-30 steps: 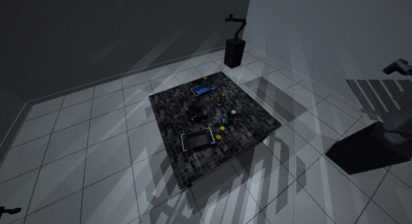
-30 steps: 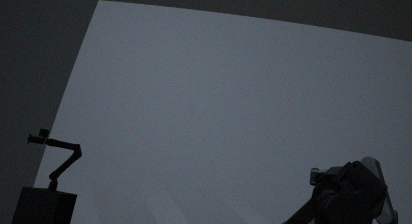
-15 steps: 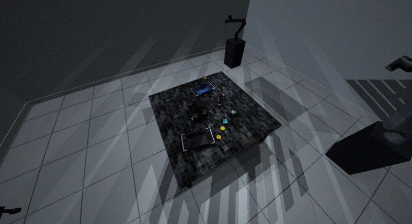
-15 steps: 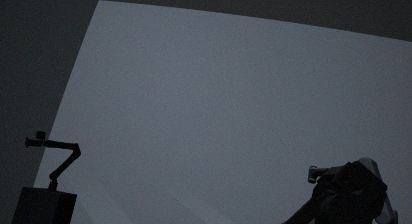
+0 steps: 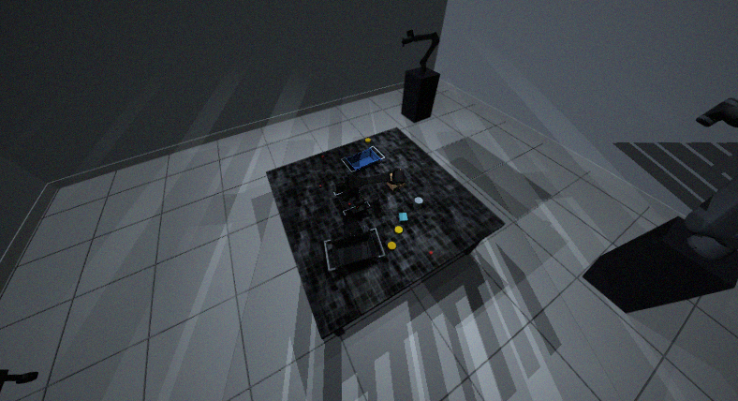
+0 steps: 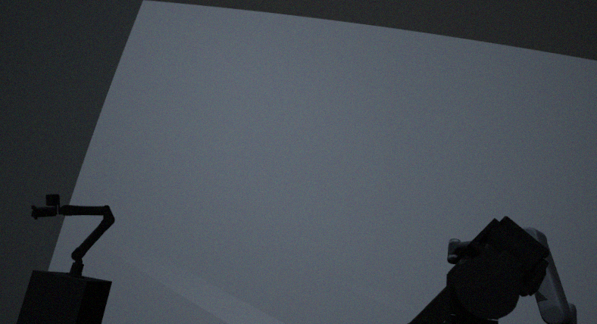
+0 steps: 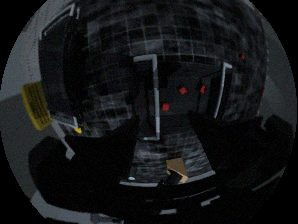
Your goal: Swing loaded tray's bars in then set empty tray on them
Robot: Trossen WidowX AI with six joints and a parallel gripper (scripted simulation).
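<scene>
Right now my gripper tip is 290 mm past the blue tray, 390 mm to the left of it and 60 mm above it. Round my gripper tip: teal block (230 mm behind, 230 mm to the left, 80 mm below); pale disc (390 mm behind, 190 mm to the left, 70 mm below).
</scene>
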